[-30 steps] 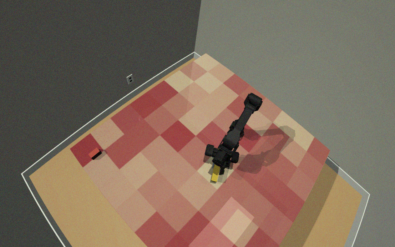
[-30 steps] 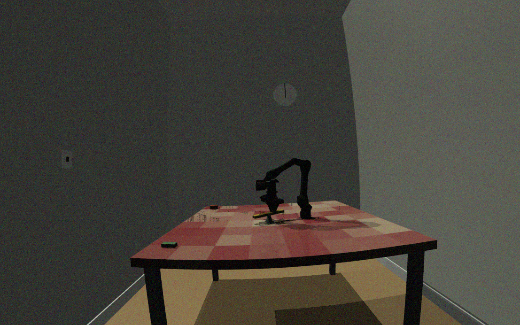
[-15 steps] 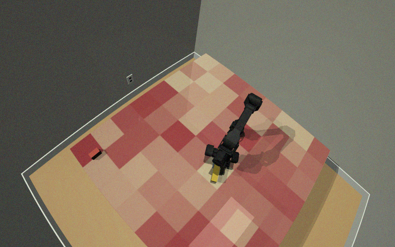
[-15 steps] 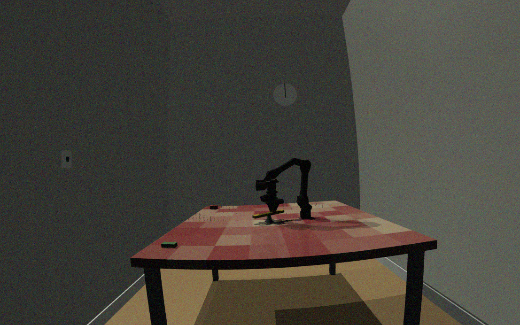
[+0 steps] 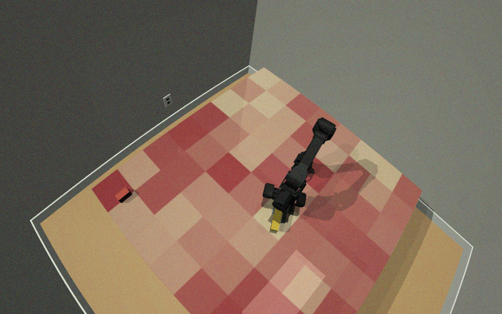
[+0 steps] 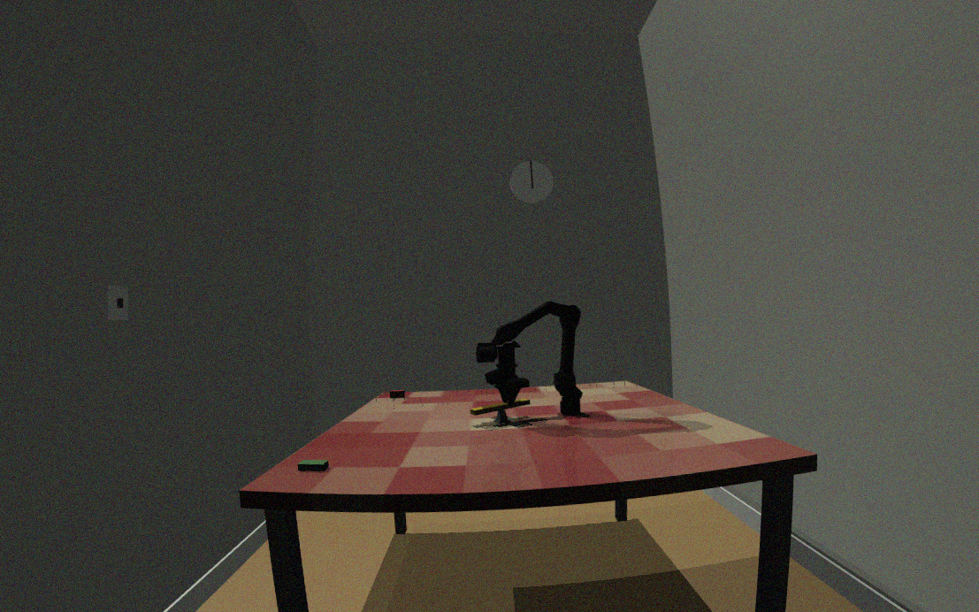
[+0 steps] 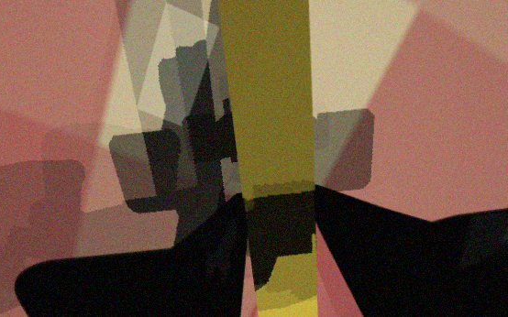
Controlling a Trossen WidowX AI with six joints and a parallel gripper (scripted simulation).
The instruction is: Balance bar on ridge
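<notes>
The yellow bar lies 30 mm ahead of my gripper tip and 10 mm to the left of it. From my gripper tip the other things lie so: orange-red block: 510 mm ahead, 550 mm to the right, 40 mm below; then small green block: 510 mm ahead, 450 mm to the left, 40 mm below.
</notes>
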